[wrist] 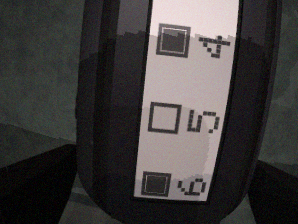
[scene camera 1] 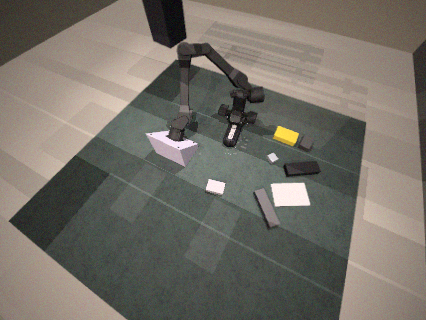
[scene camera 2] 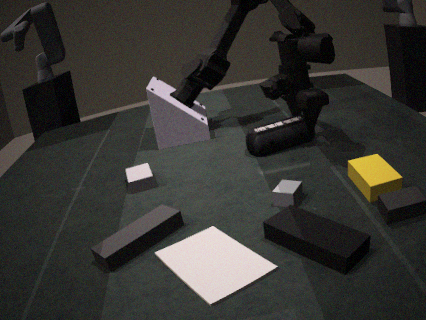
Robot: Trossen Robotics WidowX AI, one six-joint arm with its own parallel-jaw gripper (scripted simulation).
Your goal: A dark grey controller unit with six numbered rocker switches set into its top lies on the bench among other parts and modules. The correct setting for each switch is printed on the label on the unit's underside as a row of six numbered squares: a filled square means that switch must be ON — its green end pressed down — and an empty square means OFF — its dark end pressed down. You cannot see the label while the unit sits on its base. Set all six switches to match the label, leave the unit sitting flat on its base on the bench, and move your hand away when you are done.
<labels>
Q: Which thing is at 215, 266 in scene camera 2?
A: A cream plate.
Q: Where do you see a yellow block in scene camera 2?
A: At 372, 175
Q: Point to a cream plate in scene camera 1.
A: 292, 194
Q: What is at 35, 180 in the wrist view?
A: My gripper.
</labels>
